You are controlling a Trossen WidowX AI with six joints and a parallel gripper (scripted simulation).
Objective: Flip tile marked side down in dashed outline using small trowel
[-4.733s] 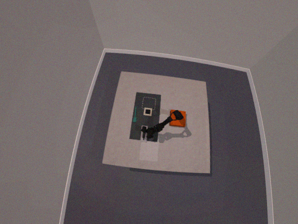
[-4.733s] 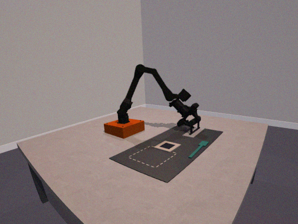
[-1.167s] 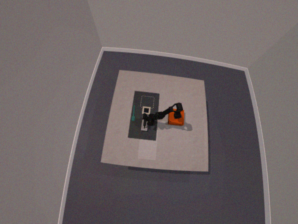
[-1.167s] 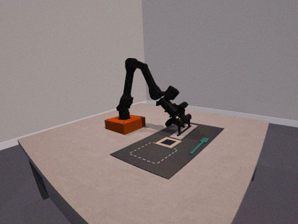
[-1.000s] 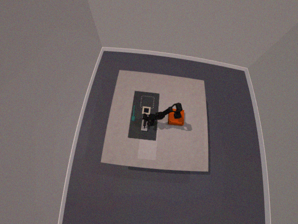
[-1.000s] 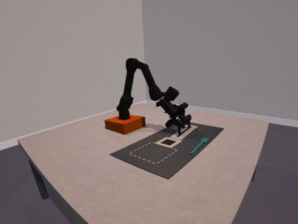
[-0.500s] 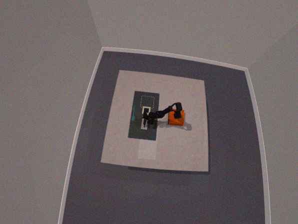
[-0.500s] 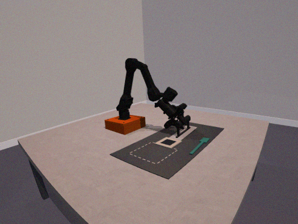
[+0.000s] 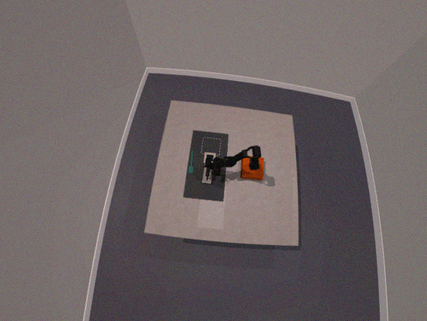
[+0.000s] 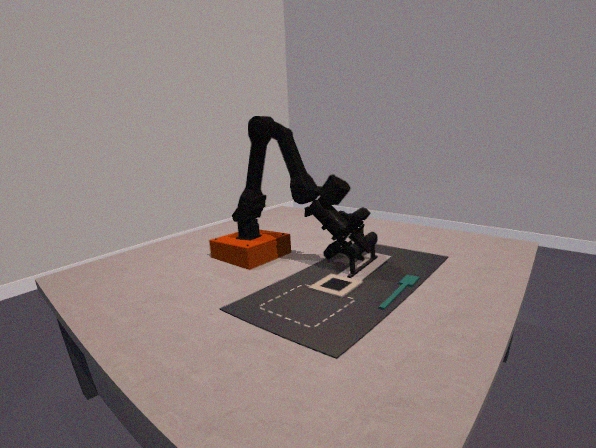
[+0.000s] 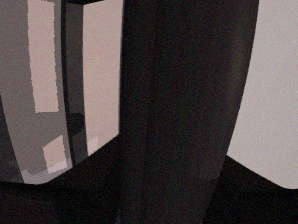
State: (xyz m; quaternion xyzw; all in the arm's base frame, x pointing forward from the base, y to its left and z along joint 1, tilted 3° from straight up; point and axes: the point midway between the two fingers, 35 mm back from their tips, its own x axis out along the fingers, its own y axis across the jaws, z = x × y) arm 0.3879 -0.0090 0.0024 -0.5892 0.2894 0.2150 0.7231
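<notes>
The dark mat lies 8 cm below my gripper tip, 5 cm to the right of it and 2 cm behind it. Also, from my gripper tip: tan square tile: 10 cm to the right, 5 cm below, 5 cm behind; then green trowel: 12 cm ahead, 5 cm to the right, 5 cm below.
</notes>
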